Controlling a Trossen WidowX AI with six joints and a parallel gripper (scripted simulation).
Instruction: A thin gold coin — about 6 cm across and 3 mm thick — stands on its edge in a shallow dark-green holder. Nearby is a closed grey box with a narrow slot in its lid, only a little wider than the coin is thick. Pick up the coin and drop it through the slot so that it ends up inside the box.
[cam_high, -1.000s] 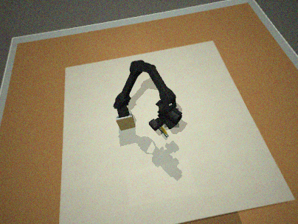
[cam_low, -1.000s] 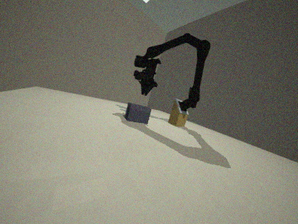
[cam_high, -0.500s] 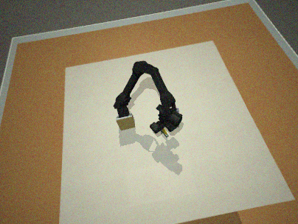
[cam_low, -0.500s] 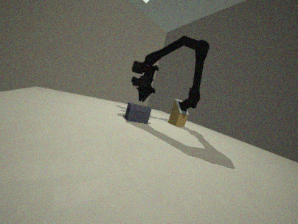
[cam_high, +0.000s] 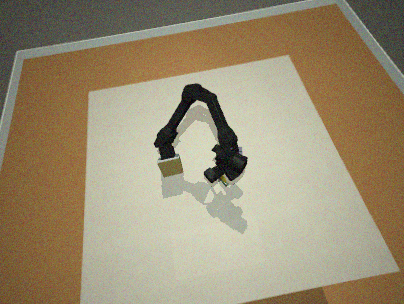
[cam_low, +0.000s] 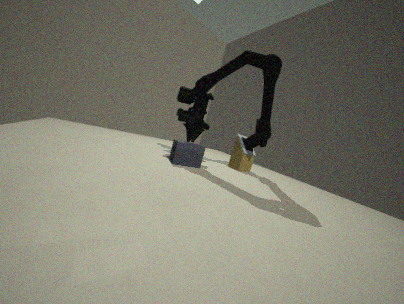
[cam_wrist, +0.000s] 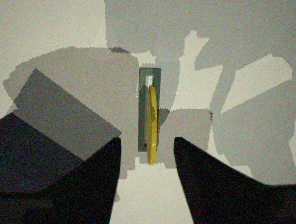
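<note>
My gripper tip is 1 cm past the coin and 4 cm above it.
</note>
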